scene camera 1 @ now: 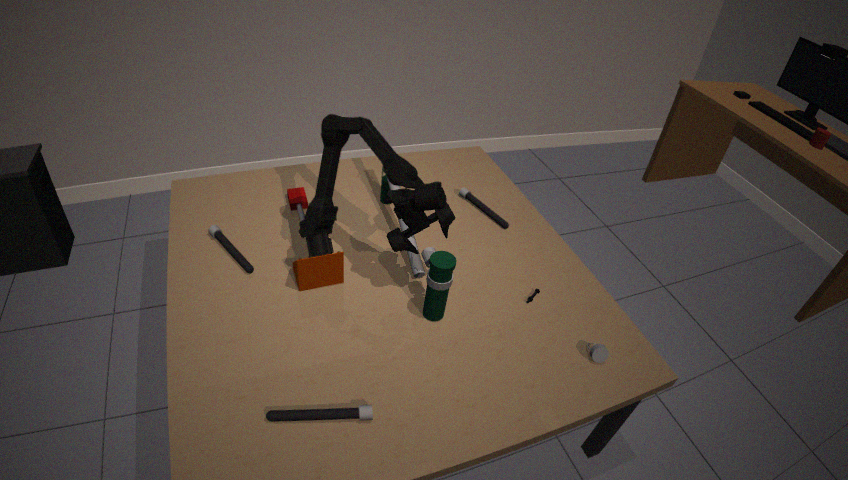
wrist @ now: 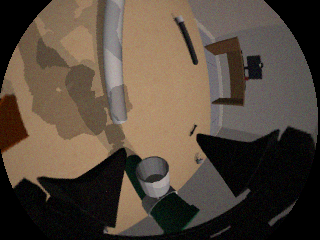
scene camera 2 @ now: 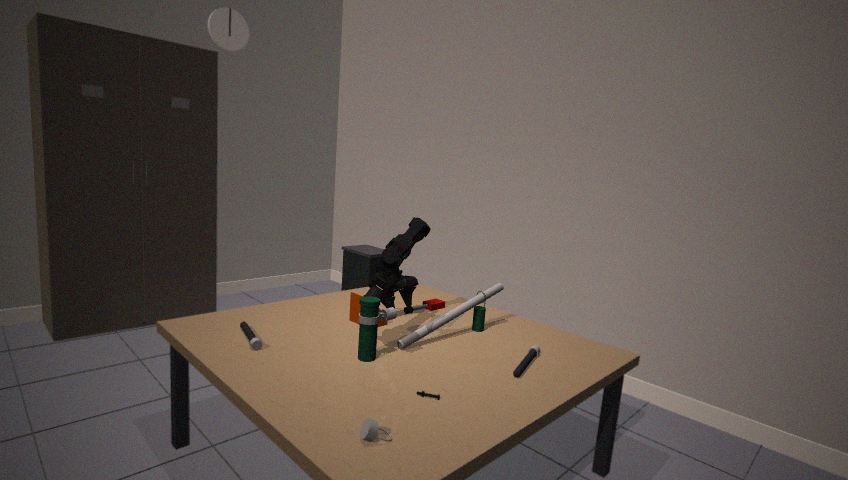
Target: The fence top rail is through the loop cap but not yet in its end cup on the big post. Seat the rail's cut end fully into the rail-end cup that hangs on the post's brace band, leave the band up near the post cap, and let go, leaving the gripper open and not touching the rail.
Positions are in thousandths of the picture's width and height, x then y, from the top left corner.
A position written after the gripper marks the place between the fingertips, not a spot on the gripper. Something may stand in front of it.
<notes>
The gripper (scene camera 1: 510, 511) is open and holds nothing. Also in view: a grey top rail (scene camera 2: 542, 647) and a big post (scene camera 1: 522, 549).
The gripper is seen too in the wrist view (wrist: 508, 602) and in scene camera 2 (scene camera 2: 475, 651). The big post shows as well in the wrist view (wrist: 536, 877) and in scene camera 2 (scene camera 2: 433, 718).
</notes>
